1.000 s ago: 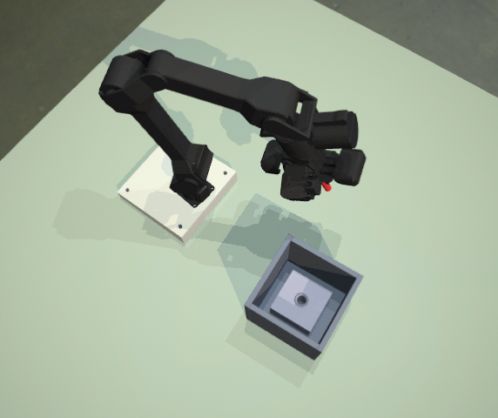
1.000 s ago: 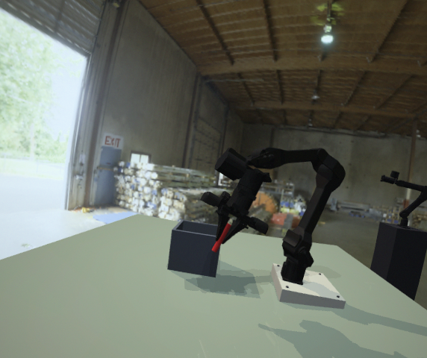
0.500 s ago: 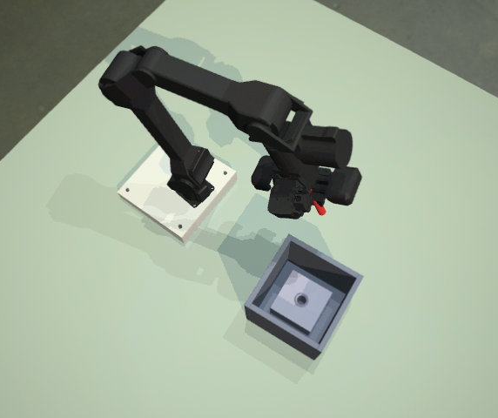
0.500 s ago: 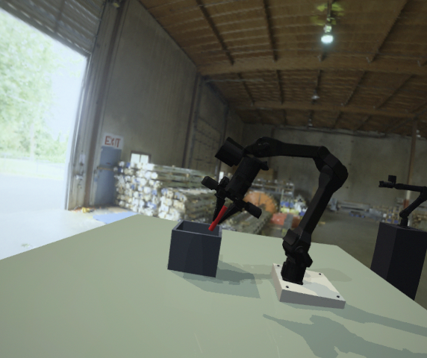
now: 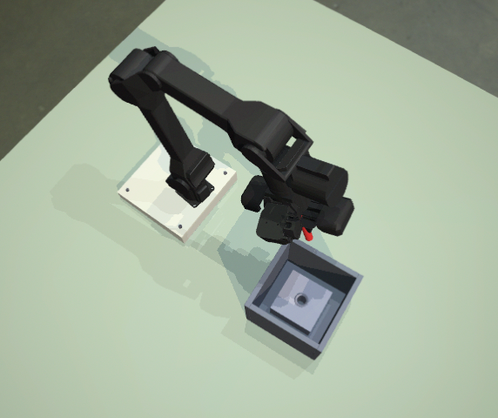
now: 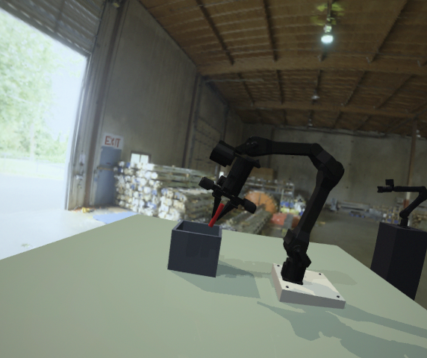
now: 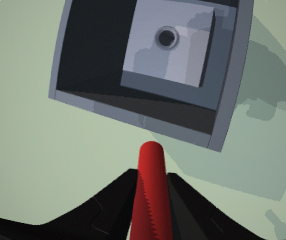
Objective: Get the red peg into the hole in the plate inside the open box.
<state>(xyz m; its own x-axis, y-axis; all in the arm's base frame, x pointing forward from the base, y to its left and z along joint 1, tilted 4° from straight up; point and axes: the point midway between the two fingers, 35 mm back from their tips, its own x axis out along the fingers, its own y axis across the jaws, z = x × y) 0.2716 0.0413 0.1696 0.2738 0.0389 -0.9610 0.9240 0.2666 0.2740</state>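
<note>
Right now my gripper tip is 60 mm short of the plate, 70 mm to the left of it and 150 mm above it. From my gripper tip the other things lie so: red peg: 10 mm above.
</note>
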